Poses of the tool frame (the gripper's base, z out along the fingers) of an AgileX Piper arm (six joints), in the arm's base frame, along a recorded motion.
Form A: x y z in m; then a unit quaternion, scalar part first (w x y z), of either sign.
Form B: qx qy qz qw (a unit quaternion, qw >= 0); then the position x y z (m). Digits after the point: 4 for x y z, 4 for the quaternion.
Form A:
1: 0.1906 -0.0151 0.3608 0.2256 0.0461 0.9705 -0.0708
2: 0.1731 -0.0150 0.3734 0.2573 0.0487 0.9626 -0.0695
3: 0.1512 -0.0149 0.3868 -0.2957 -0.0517 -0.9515 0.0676
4: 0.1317 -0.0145 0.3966 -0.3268 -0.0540 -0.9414 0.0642
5: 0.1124 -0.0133 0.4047 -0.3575 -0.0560 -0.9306 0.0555
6: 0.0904 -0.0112 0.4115 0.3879 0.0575 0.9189 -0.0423
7: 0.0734 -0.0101 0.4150 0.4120 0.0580 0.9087 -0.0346
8: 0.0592 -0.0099 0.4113 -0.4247 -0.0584 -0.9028 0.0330
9: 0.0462 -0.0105 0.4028 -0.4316 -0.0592 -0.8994 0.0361
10: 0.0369 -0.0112 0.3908 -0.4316 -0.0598 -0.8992 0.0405
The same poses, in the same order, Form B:
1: 0.0461 0.9705 -0.0708 0.2256 0.1906 -0.0151 0.3608
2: 0.0487 0.9626 -0.0695 0.2573 0.1731 -0.0150 0.3734
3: 0.0517 0.9515 -0.0676 0.2957 0.1512 -0.0149 0.3868
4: 0.0540 0.9414 -0.0642 0.3268 0.1317 -0.0145 0.3966
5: 0.0560 0.9306 -0.0555 0.3575 0.1124 -0.0133 0.4047
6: 0.0575 0.9189 -0.0423 0.3879 0.0904 -0.0112 0.4115
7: 0.0580 0.9087 -0.0346 0.4120 0.0734 -0.0101 0.4150
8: 0.0584 0.9028 -0.0330 0.4247 0.0592 -0.0099 0.4113
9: 0.0592 0.8994 -0.0361 0.4316 0.0462 -0.0105 0.4028
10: 0.0598 0.8992 -0.0405 0.4316 0.0369 -0.0112 0.3908
